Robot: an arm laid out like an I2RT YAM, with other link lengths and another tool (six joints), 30 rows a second.
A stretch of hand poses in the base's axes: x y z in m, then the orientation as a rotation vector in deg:
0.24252, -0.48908, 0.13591, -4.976, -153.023, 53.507
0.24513, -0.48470, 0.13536, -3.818, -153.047, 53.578
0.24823, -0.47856, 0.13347, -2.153, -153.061, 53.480
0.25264, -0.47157, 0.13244, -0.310, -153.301, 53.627
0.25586, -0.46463, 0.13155, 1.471, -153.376, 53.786
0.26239, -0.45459, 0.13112, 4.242, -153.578, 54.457
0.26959, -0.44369, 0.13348, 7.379, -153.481, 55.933
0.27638, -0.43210, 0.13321, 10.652, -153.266, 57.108
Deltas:
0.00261, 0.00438, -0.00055, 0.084, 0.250, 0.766
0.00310, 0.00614, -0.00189, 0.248, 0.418, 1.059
0.00441, 0.00699, -0.00103, 0.155, 0.174, 1.293
0.00322, 0.00694, -0.00089, 0.103, 0.288, 1.213
0.00653, 0.01004, -0.00043, -0.093, 0.215, 2.003
0.00720, 0.01090, 0.00236, -0.642, 0.263, 2.336
0.00679, 0.01159, -0.00027, -0.466, 0.427, 2.346

